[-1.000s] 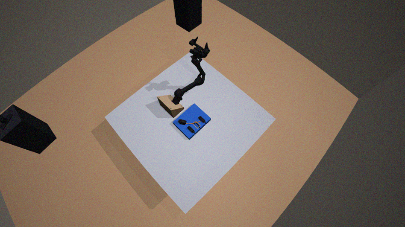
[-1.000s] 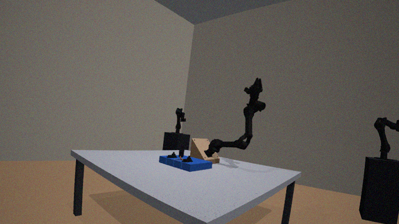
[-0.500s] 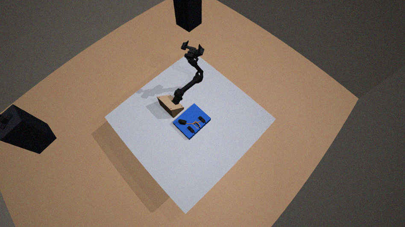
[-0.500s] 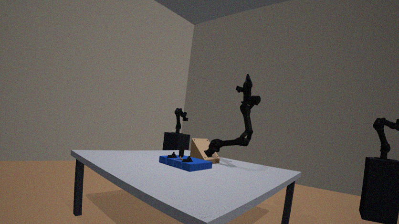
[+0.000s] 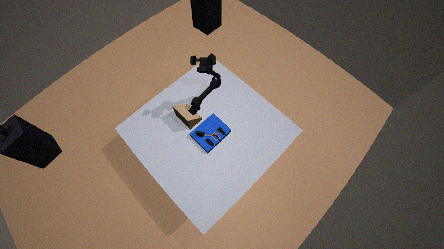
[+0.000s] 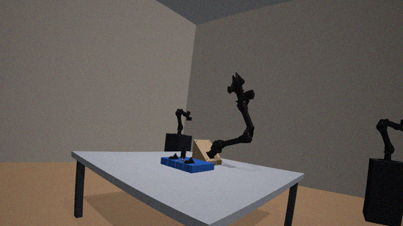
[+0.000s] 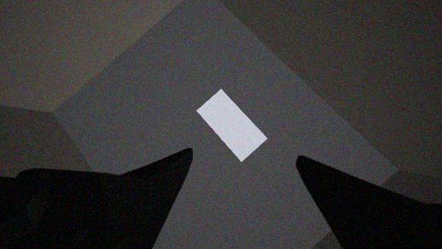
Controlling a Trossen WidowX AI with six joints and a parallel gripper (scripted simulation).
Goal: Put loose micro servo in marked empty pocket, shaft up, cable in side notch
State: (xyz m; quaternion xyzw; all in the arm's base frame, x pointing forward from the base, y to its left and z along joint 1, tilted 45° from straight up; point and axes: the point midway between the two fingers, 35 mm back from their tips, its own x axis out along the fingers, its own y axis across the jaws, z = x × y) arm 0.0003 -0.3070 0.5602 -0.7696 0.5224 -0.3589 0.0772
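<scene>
The deck is 70 cm below my gripper tip, 18 cm to the right of it and 17 cm ahead of it.
</scene>
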